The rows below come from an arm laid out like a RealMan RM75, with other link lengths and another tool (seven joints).
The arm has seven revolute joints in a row. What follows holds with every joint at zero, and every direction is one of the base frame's. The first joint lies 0.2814 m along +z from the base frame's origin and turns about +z. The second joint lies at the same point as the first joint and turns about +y. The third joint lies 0.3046 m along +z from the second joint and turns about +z. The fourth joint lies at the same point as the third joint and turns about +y. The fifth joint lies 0.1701 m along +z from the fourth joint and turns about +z. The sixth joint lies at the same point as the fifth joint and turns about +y. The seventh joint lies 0.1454 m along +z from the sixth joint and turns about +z. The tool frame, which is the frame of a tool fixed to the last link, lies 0.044 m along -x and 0.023 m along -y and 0.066 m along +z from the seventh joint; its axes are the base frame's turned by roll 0.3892, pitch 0 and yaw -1.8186 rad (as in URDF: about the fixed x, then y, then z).
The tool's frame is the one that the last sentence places.
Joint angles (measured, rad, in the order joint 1, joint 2, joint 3, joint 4, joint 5, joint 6, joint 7), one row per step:
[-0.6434 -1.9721 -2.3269 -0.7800 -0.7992 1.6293 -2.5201]
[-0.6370 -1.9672 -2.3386 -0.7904 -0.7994 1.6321 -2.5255]
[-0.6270 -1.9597 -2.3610 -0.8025 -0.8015 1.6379 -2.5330]
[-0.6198 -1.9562 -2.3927 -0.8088 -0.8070 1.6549 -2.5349]
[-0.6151 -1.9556 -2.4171 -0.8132 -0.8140 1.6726 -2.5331]
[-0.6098 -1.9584 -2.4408 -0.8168 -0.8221 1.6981 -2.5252]
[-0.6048 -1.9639 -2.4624 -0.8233 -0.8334 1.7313 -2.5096]
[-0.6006 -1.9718 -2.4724 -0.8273 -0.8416 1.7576 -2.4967]
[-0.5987 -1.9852 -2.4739 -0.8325 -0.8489 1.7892 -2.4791]
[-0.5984 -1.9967 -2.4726 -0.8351 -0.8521 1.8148 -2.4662]
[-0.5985 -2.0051 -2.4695 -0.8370 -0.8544 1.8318 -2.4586]
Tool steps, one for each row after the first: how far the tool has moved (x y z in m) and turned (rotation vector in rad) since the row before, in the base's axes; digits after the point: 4 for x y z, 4 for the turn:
[-0.0019 0.0012 0.0041 0.0156 -0.0004 0.0092]
[-0.0026 0.0013 0.0061 0.0242 -0.0064 0.0172]
[0.0008 -0.0004 0.0041 0.0163 -0.0233 0.0143]
[0.0021 -0.0010 0.0022 0.0083 -0.0233 0.0057]
[0.0033 -0.0032 0.0006 -0.0006 -0.0288 -0.0012]
[0.0049 -0.0042 -0.0002 -0.0062 -0.0329 -0.0143]
[0.0042 -0.0049 -0.0022 -0.0126 -0.0251 -0.0140]
[0.0061 -0.0067 -0.0047 -0.0253 -0.0254 -0.0261]
[0.0049 -0.0060 -0.0042 -0.0248 -0.0189 -0.0206]
[0.0035 -0.0043 -0.0031 -0.0184 -0.0124 -0.0142]

